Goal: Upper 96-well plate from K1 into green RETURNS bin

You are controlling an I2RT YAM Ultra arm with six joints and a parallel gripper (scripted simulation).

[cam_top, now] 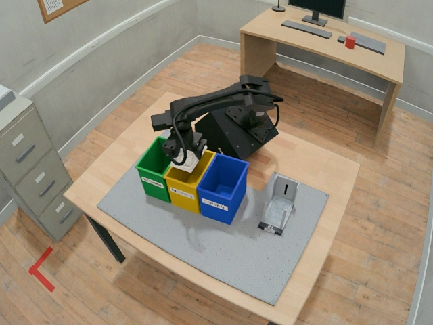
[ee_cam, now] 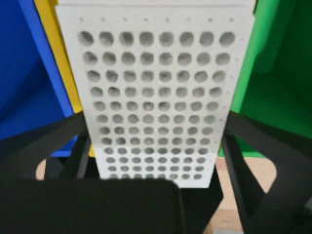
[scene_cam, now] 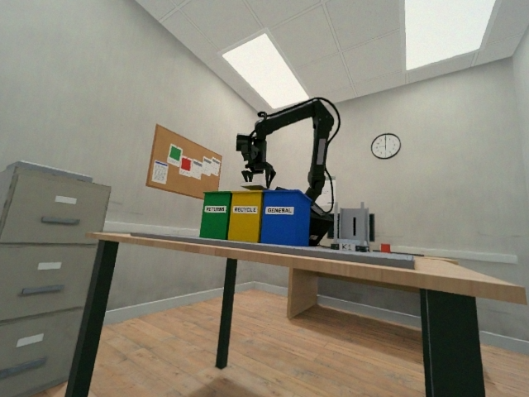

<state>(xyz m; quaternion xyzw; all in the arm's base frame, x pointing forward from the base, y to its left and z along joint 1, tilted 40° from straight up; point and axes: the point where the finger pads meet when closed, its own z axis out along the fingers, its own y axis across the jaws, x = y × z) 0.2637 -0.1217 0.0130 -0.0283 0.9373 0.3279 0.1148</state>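
The green returns bin lies 13 cm below my hand, 12 cm to the right of it and 3 cm ahead of it. Also, from my hand: blue general bin (14 cm to the left, 13 cm below, 1 cm behind); then yellow recycle bin (13 cm below, 1 cm to the left, 1 cm ahead); then 96-well plate (right at my hand).
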